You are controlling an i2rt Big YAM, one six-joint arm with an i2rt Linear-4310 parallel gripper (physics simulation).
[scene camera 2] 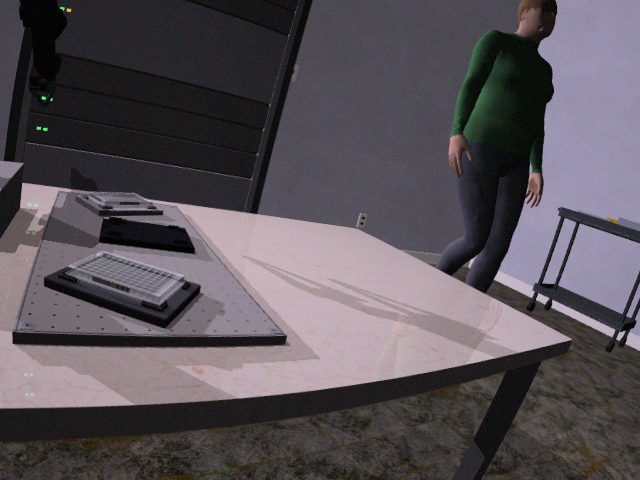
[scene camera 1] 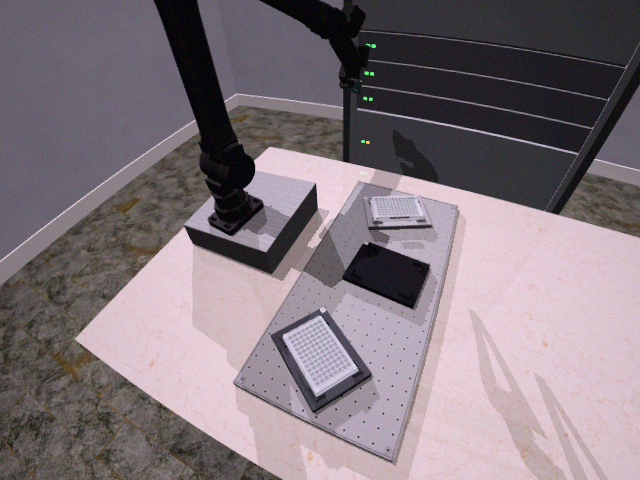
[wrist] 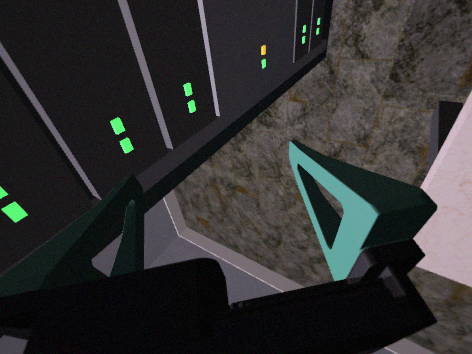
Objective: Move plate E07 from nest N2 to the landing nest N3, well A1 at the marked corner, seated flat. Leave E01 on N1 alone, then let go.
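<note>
My gripper (scene camera 1: 351,88) (scene camera 2: 43,99) (wrist: 213,164) is open and empty, high above the far end of the table in front of the dark rack. A white 96-well plate (scene camera 1: 320,354) (scene camera 2: 126,276) sits on a dark grey nest at the near end of the perforated board. A second well plate (scene camera 1: 397,207) (scene camera 2: 119,198) sits on a lighter grey nest at the far end. The black nest (scene camera 1: 386,273) (scene camera 2: 146,234) between them is empty; a small pale mark shows at its back left corner in scene view 1. Plate and nest labels are not readable, so I cannot tell E07 from E01.
The perforated board (scene camera 1: 382,356) (scene camera 2: 227,304) carries all three nests. The arm's base stands on a grey block (scene camera 1: 289,206) left of the board. A dark rack (scene camera 1: 480,129) (scene camera 2: 155,149) stands behind the table. A person (scene camera 2: 509,98) and a cart (scene camera 2: 594,221) are beyond the table.
</note>
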